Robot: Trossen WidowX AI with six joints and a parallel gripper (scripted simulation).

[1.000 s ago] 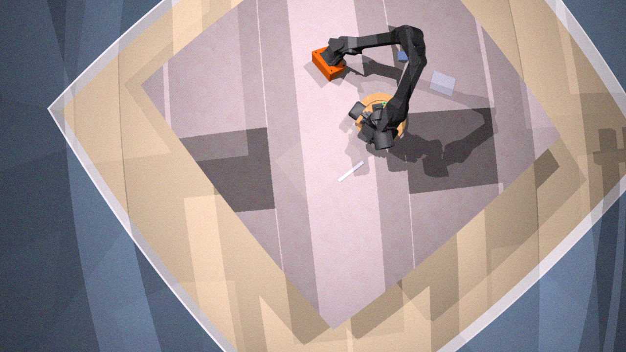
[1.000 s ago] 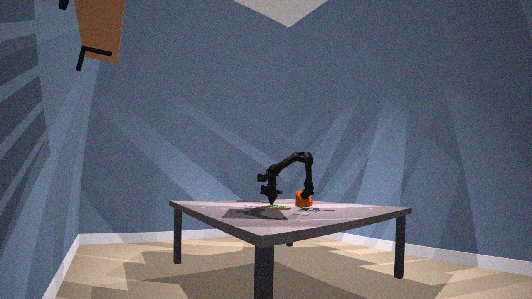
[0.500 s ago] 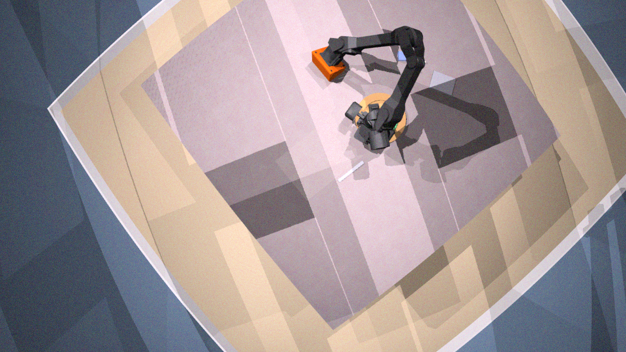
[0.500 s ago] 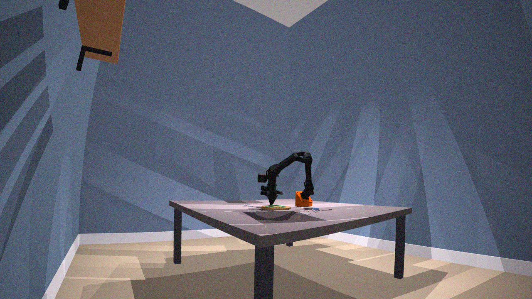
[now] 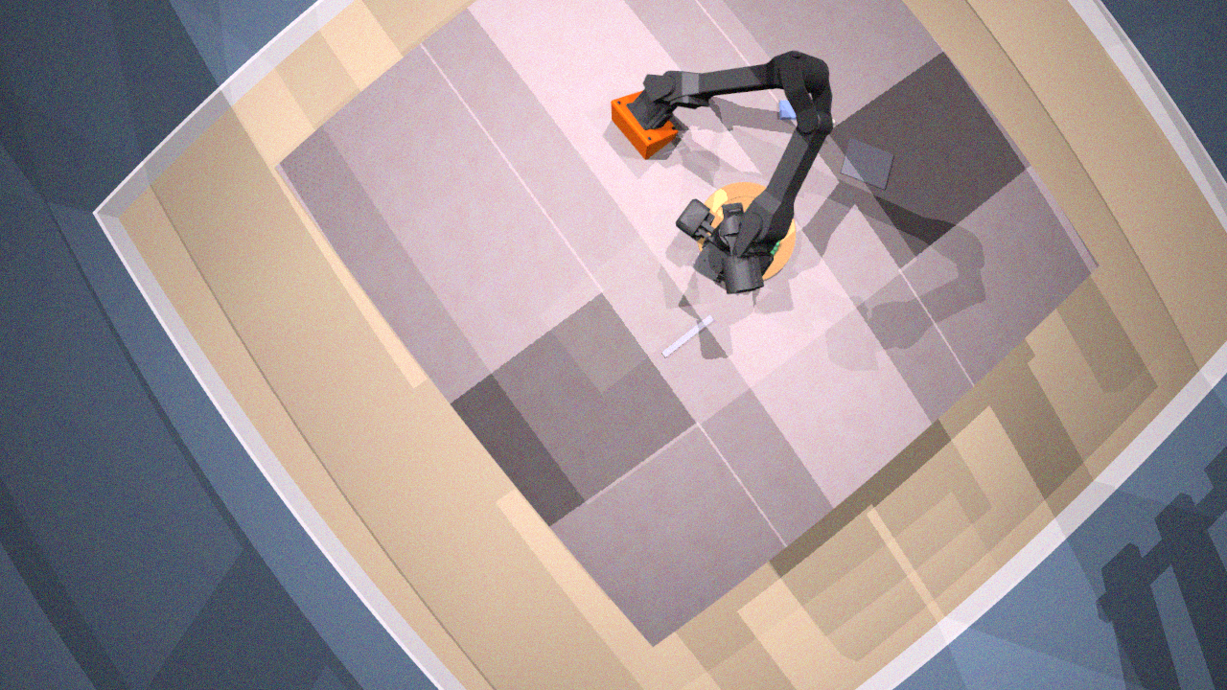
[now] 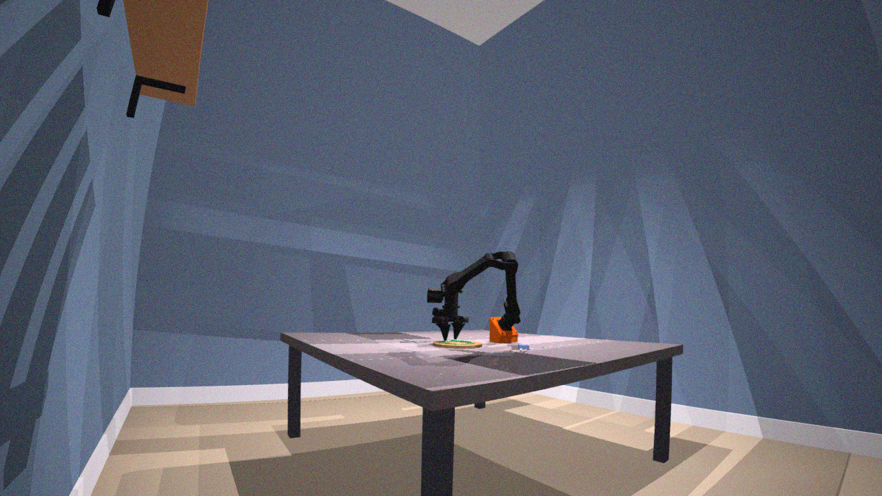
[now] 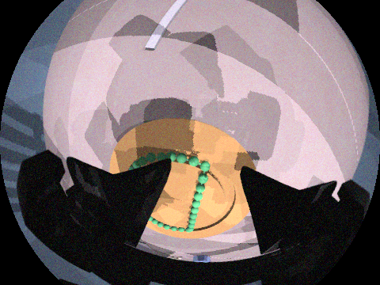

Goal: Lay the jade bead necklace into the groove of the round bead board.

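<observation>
The round tan bead board is 60 mm to the left of my gripper tip, 10 mm below it and 10 mm ahead of it. The rest, counted from my gripper tip: white strip: 150 mm to the right, 110 mm ahead, 20 mm below; pale square sheet: 370 mm to the left, 30 mm ahead, 20 mm below; blue cube: 290 mm to the left, 150 mm behind, 10 mm below.
</observation>
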